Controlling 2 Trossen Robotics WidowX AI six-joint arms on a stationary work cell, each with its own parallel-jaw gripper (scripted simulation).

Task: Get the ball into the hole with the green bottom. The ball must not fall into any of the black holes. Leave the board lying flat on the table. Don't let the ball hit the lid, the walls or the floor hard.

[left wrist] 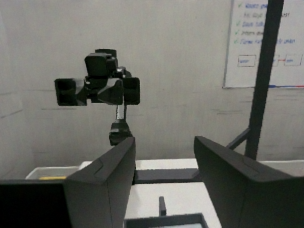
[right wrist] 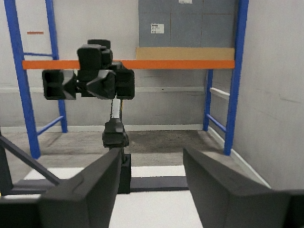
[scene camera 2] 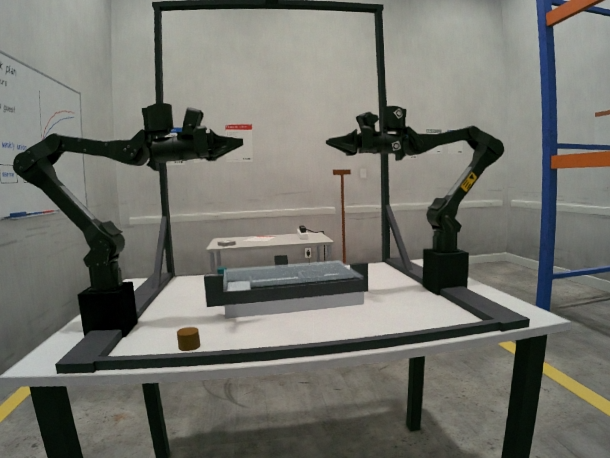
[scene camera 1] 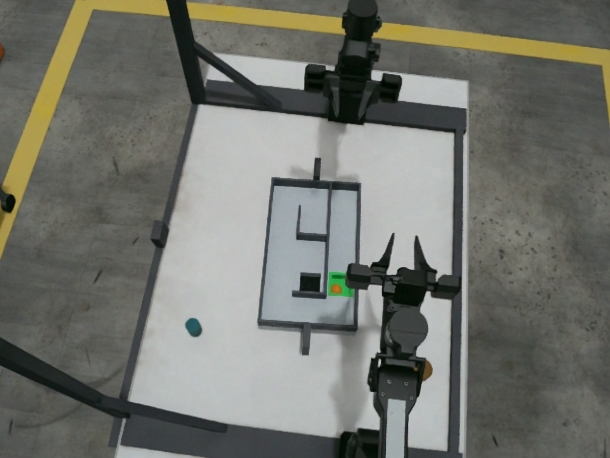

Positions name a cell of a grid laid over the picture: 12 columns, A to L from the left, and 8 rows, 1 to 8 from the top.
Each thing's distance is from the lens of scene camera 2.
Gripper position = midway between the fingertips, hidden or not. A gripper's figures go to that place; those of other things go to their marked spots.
my left gripper (scene camera 2: G3): 1.00 m
my right gripper (scene camera 2: E3): 0.86 m
grey board (scene camera 2: F6): 0.94 m
